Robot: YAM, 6 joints.
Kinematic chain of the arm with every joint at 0, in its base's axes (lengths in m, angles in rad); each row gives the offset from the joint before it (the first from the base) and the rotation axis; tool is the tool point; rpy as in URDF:
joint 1: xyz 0 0 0.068 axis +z
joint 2: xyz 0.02 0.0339 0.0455 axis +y
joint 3: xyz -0.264 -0.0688 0 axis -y
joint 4: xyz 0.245 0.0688 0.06 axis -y
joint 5: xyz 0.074 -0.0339 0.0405 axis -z
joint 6: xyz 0.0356 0 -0.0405 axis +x
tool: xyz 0 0 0 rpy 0 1.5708 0
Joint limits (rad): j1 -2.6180..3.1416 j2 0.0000..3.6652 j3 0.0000..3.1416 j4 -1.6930..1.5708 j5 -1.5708..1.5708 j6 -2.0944..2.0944
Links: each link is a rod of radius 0.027 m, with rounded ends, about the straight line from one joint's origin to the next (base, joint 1, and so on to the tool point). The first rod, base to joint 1, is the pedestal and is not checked.
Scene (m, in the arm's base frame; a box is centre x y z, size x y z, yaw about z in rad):
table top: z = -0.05
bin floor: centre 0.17 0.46 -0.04 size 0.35 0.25 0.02 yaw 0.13
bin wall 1: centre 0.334 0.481 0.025 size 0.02 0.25 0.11 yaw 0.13
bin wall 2: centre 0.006 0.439 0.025 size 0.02 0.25 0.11 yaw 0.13
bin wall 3: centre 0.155 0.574 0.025 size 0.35 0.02 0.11 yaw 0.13
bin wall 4: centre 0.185 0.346 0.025 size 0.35 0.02 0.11 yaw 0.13
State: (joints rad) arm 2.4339 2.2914 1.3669 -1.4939 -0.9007 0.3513
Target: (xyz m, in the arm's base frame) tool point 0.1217 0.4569 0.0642
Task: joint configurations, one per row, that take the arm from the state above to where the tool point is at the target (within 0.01 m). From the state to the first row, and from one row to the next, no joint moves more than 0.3 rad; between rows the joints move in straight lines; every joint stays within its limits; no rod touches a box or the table.
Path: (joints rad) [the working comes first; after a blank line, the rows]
Joints at the target: 1.2551 2.5843 1.9749 -1.0347 -0.8254 0.3513
Straight joint move there: touches bin wall 2.

1: 2.1390 2.3016 1.5331 -1.3912 -0.8853 0.3513
2: 1.8442 2.3117 1.6992 -1.2886 -0.8700 0.3513
3: 1.5493 2.3219 1.8654 -1.1859 -0.8546 0.3513
4: 1.2544 2.3321 2.0316 -1.0832 -0.8393 0.3513
5: 1.2551 2.5843 1.9749 -1.0347 -0.8254 0.3513

